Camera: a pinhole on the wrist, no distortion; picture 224 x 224 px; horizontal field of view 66.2 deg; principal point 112.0 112.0 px. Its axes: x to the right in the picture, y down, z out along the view. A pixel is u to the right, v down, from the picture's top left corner.
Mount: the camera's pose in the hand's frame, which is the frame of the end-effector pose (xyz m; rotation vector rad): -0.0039 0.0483 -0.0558 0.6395 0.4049 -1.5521
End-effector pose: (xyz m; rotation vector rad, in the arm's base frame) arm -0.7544 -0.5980 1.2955 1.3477 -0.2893 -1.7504
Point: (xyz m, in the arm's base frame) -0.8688 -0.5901 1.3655
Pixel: 57 96
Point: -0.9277 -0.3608 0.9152
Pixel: outside the picture
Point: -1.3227 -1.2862 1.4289
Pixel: outside the picture
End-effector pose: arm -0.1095 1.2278 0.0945 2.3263 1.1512 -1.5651
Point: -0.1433 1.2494 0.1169
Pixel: 170 123
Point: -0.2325 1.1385 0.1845
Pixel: 94 12
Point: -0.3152 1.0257 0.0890
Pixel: 13 56
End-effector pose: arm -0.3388 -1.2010 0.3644 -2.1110 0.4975 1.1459
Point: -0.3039 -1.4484 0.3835
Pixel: behind the camera
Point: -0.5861 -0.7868 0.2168
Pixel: 33 135
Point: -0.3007 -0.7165 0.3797
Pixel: 143 140
